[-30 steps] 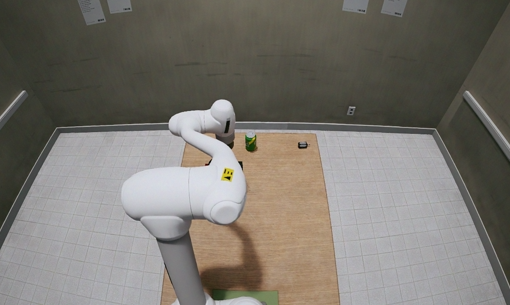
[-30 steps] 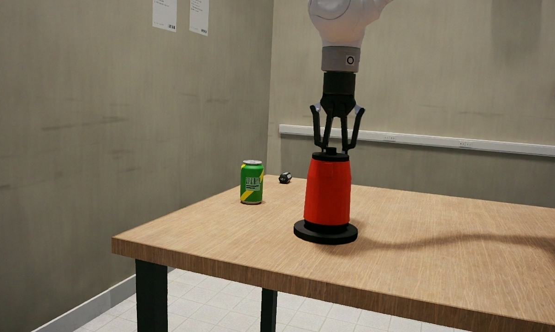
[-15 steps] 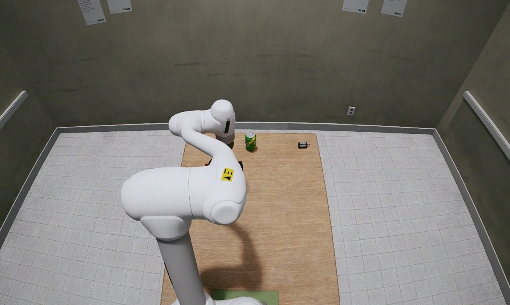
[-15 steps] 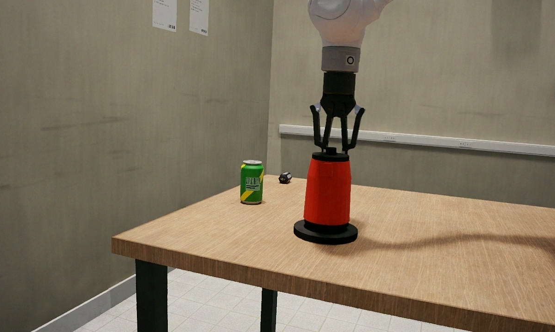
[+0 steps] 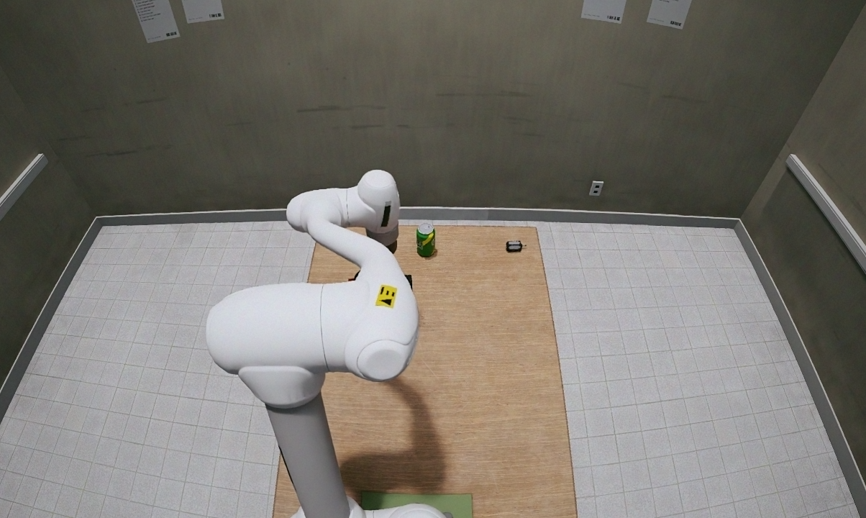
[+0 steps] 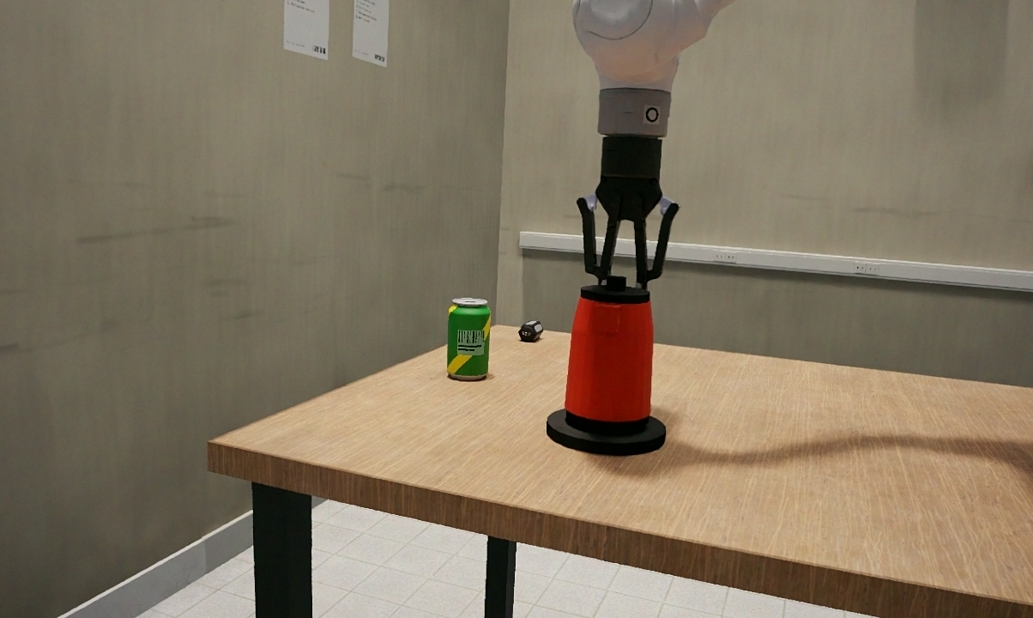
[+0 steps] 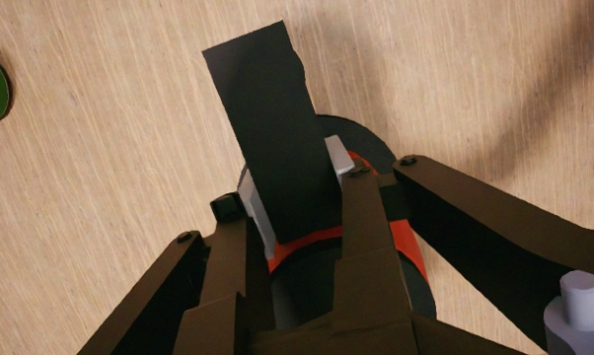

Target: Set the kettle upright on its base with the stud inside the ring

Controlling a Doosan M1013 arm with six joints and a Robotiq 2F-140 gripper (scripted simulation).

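Right now my hand is 50 mm above the red kettle and 30 mm to the right of it. From my hand the other things lie so: round black base 140 mm below, 60 mm to the left, 10 mm behind; can 270 mm ahead, 120 mm to the right, 90 mm below.
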